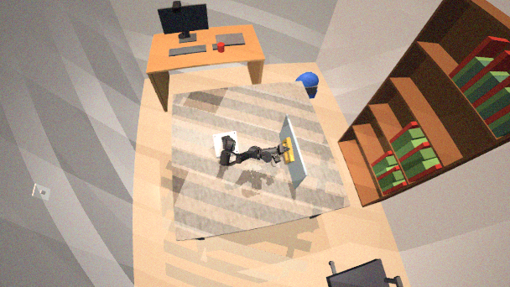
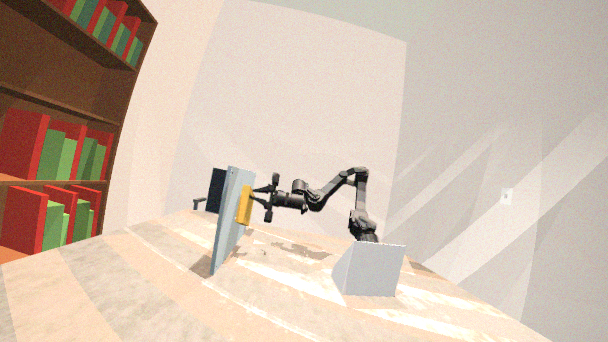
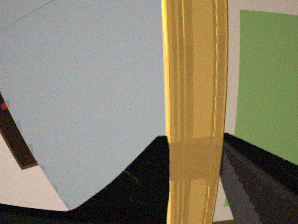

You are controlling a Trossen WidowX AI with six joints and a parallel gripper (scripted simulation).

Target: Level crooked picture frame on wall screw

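My gripper tip is 50 mm above the picture frame, 10 mm to the right of it and 10 mm short of it. From my gripper tip the other things lie so: wall panel (70 mm below, 20 mm ahead).
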